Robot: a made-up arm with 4 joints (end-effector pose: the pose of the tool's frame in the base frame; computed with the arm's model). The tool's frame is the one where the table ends. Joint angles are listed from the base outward.
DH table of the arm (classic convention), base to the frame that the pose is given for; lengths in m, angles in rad. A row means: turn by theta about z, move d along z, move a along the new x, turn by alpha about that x. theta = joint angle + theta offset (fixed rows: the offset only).
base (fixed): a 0, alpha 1.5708, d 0.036, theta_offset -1.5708
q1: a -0.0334, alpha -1.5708, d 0.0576, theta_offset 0
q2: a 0.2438, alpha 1.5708, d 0.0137, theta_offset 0
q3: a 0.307, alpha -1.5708, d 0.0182, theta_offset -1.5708
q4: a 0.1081, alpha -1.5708, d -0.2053, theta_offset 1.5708
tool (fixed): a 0, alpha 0, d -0.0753, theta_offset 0
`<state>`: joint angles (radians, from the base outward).
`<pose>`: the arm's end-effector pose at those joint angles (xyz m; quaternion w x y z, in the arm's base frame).
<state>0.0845 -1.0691 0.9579 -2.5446</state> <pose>-0.4590 -0.0436 -0.2915 0.0135 0.3152 0.7766 -0.5453</pose>
Working (the frame after each row of the table, in the pose's form):
after base (fixed): 0.0000 0.0000 0.0360 0.5000 0.5000 -0.5000 -0.5000
after q1: -0.0576 0.0333 0.0332 0.7065 -0.0299 -0.0299 -0.7065
after q2: -0.2714 -0.0824 0.0567 0.1828 0.1680 -0.7133 -0.6554
after q3: -0.5003 -0.2017 -0.1104 0.2488 0.2820 0.0358 -0.9259
after q4: -0.4833 -0.1080 -0.3220 0.0135 0.3152 0.7766 -0.5453

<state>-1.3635 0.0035 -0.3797 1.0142</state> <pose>0.0451 0.1594 0.0793 0.5622 0.6698 -0.3133 -0.3703</pose>
Working (the frame after each row of the table, in the pose's form):
after base (fixed): 0.0000 0.0000 0.0360 0.5000 0.5000 -0.5000 -0.5000
after q1: -0.0576 0.0069 0.0687 0.5490 0.4456 0.4456 -0.5490
after q2: -0.0567 -0.0567 -0.1671 0.0733 0.7045 -0.0730 -0.7021
after q3: -0.0753 0.2457 -0.1145 0.0597 -0.7041 -0.7048 -0.0621
after q4: -0.0188 0.1201 0.0722 0.5622 0.6698 -0.3133 -0.3703

